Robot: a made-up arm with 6 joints. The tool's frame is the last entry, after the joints. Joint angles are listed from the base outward.
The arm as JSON. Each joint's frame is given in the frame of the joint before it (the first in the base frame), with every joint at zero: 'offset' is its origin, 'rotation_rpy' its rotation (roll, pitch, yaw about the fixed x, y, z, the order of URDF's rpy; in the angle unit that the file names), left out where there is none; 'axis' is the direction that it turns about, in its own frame. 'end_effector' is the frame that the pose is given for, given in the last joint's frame.
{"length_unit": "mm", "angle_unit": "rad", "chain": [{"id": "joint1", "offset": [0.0, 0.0, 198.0], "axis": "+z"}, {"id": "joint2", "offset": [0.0, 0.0, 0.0], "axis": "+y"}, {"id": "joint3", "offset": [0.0, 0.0, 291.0], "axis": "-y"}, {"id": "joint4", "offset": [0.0, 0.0, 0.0], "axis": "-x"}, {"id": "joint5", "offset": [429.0, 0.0, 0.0], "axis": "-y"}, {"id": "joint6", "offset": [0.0, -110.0, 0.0], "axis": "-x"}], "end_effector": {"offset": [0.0, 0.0, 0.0]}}
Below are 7 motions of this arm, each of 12 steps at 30 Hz.
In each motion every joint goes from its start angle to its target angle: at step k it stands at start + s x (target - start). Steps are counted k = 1, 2, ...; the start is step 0. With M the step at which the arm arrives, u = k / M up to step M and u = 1 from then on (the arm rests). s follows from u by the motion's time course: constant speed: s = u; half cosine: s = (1 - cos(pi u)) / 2; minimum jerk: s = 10 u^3 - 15 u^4 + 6 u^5.
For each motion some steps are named. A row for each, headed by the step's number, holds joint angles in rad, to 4 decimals.
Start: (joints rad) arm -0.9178 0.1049 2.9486 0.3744 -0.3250 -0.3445
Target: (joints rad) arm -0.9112 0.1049 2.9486 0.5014 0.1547 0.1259
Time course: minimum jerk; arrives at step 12
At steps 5, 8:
5: -0.9155 0.1049 2.9486 0.4184 -0.1587 -0.1815
8: -0.9126 0.1049 2.9486 0.4747 0.0540 0.0272

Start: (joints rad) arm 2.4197 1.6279 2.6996 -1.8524 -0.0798 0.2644
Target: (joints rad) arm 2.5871 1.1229 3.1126 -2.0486 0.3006 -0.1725
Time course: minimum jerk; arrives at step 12
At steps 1, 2, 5, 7, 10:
1: 2.4206 1.6253 2.7017 -1.8534 -0.0779 0.2622
2: 2.4256 1.6100 2.7143 -1.8594 -0.0663 0.2489
5: 2.4777 1.4529 2.8428 -1.9204 0.0521 0.1130
7: 2.5291 1.2979 2.9694 -1.9806 0.1687 -0.0211
10: 2.5812 1.1408 3.0979 -2.0416 0.2871 -0.1570

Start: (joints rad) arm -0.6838 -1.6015 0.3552 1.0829 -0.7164 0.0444
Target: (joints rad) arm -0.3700 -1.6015 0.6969 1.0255 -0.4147 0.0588
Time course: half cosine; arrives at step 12
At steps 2, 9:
2: -0.6628 -1.6015 0.3781 1.0791 -0.6962 0.0454
9: -0.4160 -1.6015 0.6469 1.0339 -0.4589 0.0567

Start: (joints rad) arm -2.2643 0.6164 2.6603 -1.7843 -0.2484 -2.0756
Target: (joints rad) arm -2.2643 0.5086 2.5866 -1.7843 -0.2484 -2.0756
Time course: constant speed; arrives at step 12
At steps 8, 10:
8: -2.2643 0.5445 2.6112 -1.7843 -0.2484 -2.0756
10: -2.2643 0.5266 2.5989 -1.7843 -0.2484 -2.0756

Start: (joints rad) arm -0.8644 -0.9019 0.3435 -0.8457 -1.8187 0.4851
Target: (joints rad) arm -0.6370 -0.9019 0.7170 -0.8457 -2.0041 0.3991
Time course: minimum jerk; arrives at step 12
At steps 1, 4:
1: -0.8632 -0.9019 0.3454 -0.8457 -1.8196 0.4847
4: -0.8167 -0.9019 0.4219 -0.8457 -1.8576 0.4671

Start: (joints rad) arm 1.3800 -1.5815 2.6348 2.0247 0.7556 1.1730
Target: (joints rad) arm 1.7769 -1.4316 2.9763 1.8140 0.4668 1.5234
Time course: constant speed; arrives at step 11
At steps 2, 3, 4, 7, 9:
2: 1.4522 -1.5542 2.6969 1.9864 0.7031 1.2367
3: 1.4882 -1.5406 2.7279 1.9672 0.6768 1.2686
4: 1.5243 -1.5270 2.7590 1.9481 0.6506 1.3004
7: 1.6326 -1.4861 2.8521 1.8906 0.5718 1.3960
9: 1.7047 -1.4589 2.9142 1.8523 0.5193 1.4597

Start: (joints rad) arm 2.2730 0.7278 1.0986 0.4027 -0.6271 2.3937
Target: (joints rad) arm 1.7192 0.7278 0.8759 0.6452 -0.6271 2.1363
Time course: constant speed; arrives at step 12
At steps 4, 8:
4: 2.0884 0.7278 1.0244 0.4835 -0.6271 2.3079
8: 1.9038 0.7278 0.9501 0.5644 -0.6271 2.2221

